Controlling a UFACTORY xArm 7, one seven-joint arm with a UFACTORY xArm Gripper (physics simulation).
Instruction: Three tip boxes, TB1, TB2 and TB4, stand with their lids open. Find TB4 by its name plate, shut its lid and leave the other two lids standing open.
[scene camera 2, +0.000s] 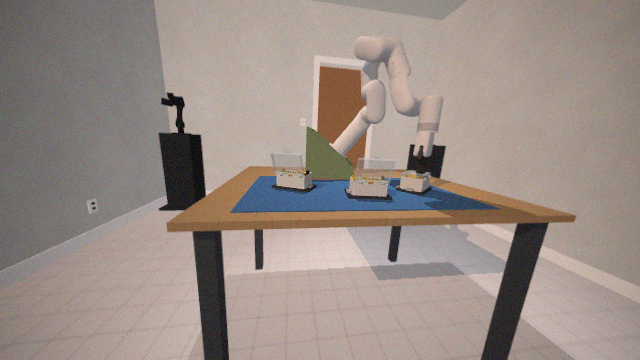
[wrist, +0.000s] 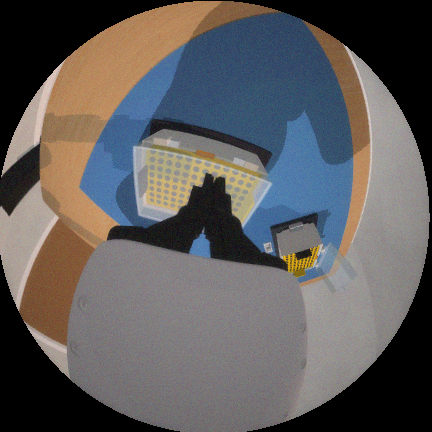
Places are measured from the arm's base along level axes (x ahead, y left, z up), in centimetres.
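Where they show: gripper, between the fingertips: (scene camera 2: 420, 173) (wrist: 210, 188); arm's base, origin of its link: (scene camera 2: 337, 151).
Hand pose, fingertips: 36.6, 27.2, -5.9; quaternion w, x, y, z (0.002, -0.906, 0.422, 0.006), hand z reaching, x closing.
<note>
Each offset is from my fingertips to the centre of the thing, as dx, dy, dz. "*": to the spot under its first point. Level surfaces: height alone.
The right-hand white tip box {-3.1, -0.9, -3.8} (scene camera 2: 414, 183) (wrist: 235, 150) has its clear lid {* -0.3, +1.0, +0.1} (wrist: 200, 182) lying over its yellow tip rack, down or nearly down; a small gap cannot be ruled out. My gripper (scene camera 2: 423, 169) (wrist: 210, 188) is shut and empty, its fingertips at or just above that lid; contact cannot be told. The middle box {+4.3, -25.4, -4.4} (scene camera 2: 368, 188) has its clear lid (scene camera 2: 377, 170) standing open. The left box {-7.1, -51.9, -4.4} (scene camera 2: 293, 180) also has its lid {* +1.3, -55.1, +3.1} (scene camera 2: 288, 163) standing open. Another box (wrist: 299, 239) with open lid {* +13.0, -25.0, +2.7} (wrist: 337, 267) shows in the wrist view. No name plate is readable.
The boxes stand on dark bases on a blue mat {dz -7.7} (scene camera 2: 320, 202) (wrist: 310, 140) on a wooden table {dz -8.0} (scene camera 2: 210, 215) (wrist: 95, 75). A green wedge-shaped panel (scene camera 2: 325, 160) stands behind the mat, between the left and middle boxes. A black pedestal (scene camera 2: 180, 170) stands left of the table.
</note>
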